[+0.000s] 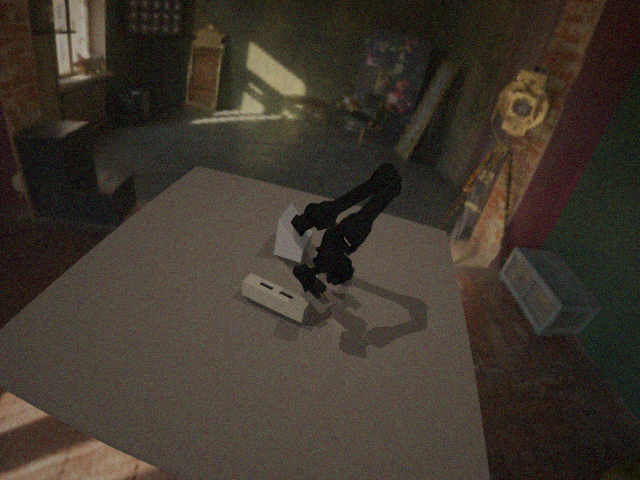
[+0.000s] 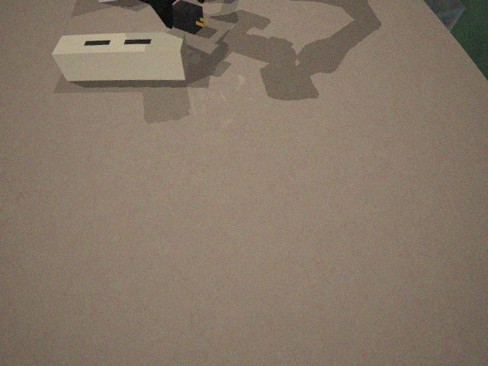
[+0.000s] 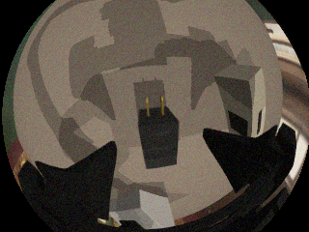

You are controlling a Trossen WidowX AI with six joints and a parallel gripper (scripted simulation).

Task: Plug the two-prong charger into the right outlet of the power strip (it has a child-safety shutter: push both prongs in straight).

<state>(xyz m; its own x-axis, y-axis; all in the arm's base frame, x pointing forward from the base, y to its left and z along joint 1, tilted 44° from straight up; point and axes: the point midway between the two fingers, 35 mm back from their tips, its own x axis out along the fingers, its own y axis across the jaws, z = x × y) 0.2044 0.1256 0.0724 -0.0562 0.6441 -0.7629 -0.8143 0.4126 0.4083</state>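
My gripper tip is 1 cm to the right of the black two-prong charger, 1 cm short of it and 1 cm above it.
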